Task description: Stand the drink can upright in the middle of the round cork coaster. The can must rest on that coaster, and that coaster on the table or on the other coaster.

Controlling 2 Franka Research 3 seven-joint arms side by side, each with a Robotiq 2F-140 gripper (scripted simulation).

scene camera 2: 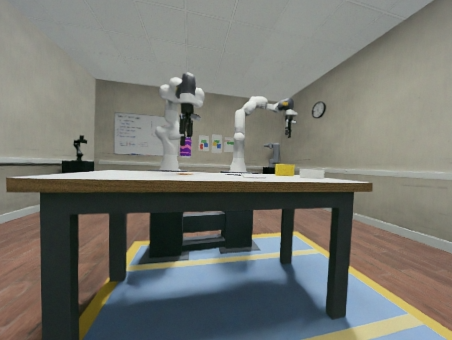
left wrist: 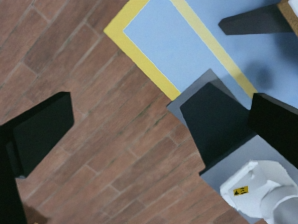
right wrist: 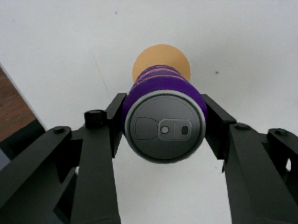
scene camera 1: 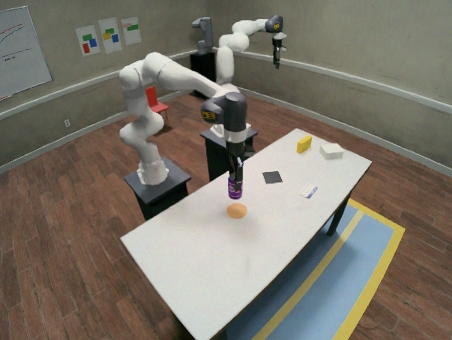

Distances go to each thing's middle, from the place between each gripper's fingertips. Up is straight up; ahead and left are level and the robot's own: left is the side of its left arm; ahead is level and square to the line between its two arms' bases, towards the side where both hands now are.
I see my right gripper 1 cm short of the round cork coaster (right wrist: 161, 54) and 19 cm above it.
My left hand is 500 mm short of the round cork coaster, 1110 mm to the left of it and 410 mm above it.
